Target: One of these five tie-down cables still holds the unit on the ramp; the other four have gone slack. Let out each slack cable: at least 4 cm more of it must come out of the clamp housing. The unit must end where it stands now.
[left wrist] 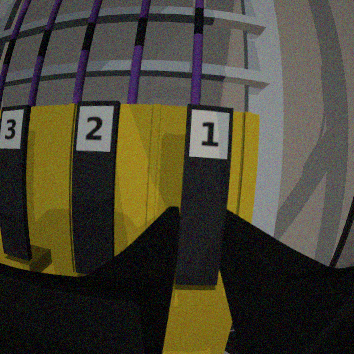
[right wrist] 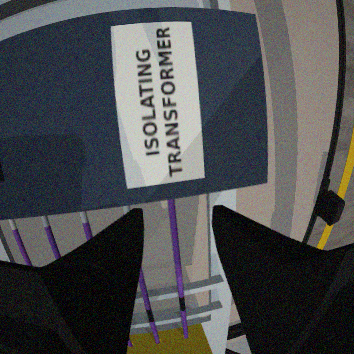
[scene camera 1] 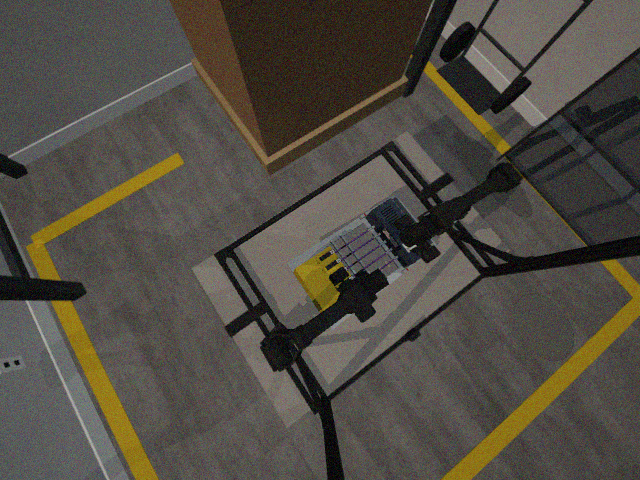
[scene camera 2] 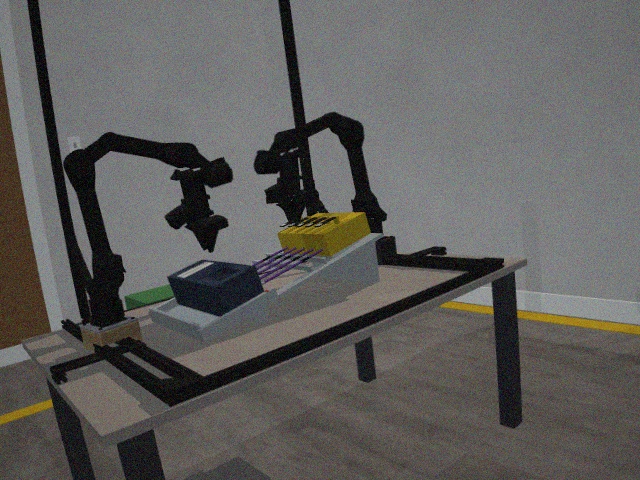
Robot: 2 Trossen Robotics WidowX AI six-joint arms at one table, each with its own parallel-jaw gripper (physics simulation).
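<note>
The dark blue unit (scene camera 1: 383, 210) (scene camera 2: 217, 289) (right wrist: 232, 100), labelled ISOLATING TRANSFORMER, sits low on the grey ramp (scene camera 2: 336, 284) (left wrist: 267, 150). The yellow clamp housing (scene camera 1: 310, 281) (scene camera 2: 347, 233) (left wrist: 135, 165) sits at its high end. Purple cables with black marks run between them; the outermost cable (left wrist: 197, 65) (right wrist: 175, 240) meets the housing at lever 1. Slack is hard to tell. My left gripper (left wrist: 195, 216) (scene camera 2: 293, 221) is shut on the black lever 1 (left wrist: 204, 185). Lever 2 (left wrist: 94, 200) and lever 3 (left wrist: 14, 200) stand beside it. My right gripper (right wrist: 177, 216) (scene camera 2: 207, 250) is open and empty above the outermost cable, beside the unit.
Grey crossbars (left wrist: 235, 77) span the ramp under the cables. A green block (scene camera 2: 149, 296) lies behind the unit in scene camera 2. A black frame (scene camera 2: 310, 341) runs along the table's edge (scene camera 2: 129, 426). A tall brown cabinet (scene camera 1: 330, 77) stands beyond the table.
</note>
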